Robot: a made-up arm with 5 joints. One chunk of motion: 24 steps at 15 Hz.
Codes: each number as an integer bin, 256 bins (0 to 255) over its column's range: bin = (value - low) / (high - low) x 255, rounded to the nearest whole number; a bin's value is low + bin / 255 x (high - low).
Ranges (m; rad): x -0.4..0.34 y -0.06..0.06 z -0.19..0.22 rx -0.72..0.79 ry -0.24..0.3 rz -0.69..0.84
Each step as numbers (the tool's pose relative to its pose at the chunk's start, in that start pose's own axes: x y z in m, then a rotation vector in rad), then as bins.
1 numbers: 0.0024 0.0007 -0.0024 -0.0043 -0.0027 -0.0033
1 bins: 139 129 117 121 112 114
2 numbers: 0.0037 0.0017 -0.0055 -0.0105 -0.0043 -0.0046
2 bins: 139 131 115 120 111 114
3 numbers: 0.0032 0.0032 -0.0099 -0.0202 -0.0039 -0.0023
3 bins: 139 134 112 118 111 115
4 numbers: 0.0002 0.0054 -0.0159 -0.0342 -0.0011 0.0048
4 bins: 138 139 108 116 113 116
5 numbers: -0.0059 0.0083 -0.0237 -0.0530 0.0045 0.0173
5 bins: 136 145 103 113 115 118
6 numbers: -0.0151 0.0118 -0.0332 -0.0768 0.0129 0.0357
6 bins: 133 153 98 109 119 121
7 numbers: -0.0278 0.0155 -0.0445 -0.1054 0.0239 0.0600
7 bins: 128 160 90 104 125 125
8 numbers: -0.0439 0.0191 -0.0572 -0.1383 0.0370 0.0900
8 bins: 123 168 83 98 131 130
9 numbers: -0.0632 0.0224 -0.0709 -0.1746 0.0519 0.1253
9 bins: 116 175 74 92 138 136
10 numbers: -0.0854 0.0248 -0.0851 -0.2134 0.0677 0.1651
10 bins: 108 180 65 86 145 143
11 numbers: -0.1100 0.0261 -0.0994 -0.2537 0.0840 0.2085
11 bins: 100 183 56 79 153 150
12 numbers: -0.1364 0.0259 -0.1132 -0.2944 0.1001 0.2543
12 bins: 91 183 48 72 161 157
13 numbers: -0.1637 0.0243 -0.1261 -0.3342 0.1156 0.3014
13 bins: 81 179 40 65 168 165
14 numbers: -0.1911 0.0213 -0.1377 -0.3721 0.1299 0.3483
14 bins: 72 173 33 59 175 173
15 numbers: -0.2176 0.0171 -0.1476 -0.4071 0.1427 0.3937
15 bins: 63 164 26 53 181 181
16 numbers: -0.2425 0.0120 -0.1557 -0.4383 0.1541 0.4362
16 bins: 54 153 21 48 186 188
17 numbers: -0.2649 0.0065 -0.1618 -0.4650 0.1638 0.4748
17 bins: 47 141 18 43 191 194
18 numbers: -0.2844 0.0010 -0.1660 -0.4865 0.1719 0.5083
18 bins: 40 130 15 39 195 200
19 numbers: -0.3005 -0.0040 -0.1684 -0.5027 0.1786 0.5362
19 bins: 34 119 13 37 198 204
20 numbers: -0.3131 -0.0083 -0.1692 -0.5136 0.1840 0.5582
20 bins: 30 110 13 35 200 208
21 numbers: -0.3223 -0.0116 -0.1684 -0.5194 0.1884 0.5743
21 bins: 27 103 13 34 202 211
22 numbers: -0.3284 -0.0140 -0.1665 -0.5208 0.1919 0.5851
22 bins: 25 98 15 34 204 213
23 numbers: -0.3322 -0.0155 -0.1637 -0.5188 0.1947 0.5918
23 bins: 23 95 16 34 205 214
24 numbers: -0.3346 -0.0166 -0.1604 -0.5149 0.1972 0.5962
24 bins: 23 92 18 35 206 214
